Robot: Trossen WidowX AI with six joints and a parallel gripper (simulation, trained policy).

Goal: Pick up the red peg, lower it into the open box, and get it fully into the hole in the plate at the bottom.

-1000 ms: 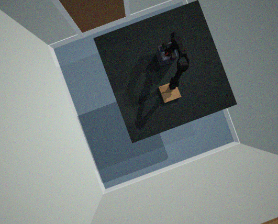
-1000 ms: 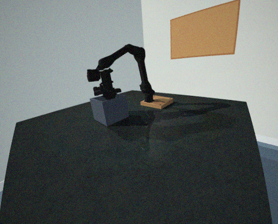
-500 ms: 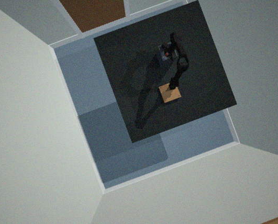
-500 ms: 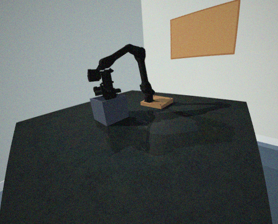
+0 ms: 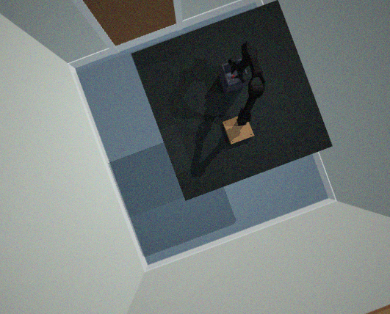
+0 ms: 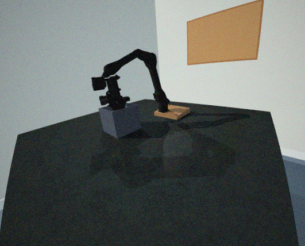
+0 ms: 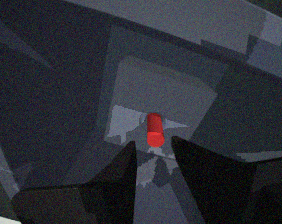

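Now: gripper tip 4 cm above the red peg and 1 cm to the left of it. Also, from my gripper tip: plate 4 cm below.
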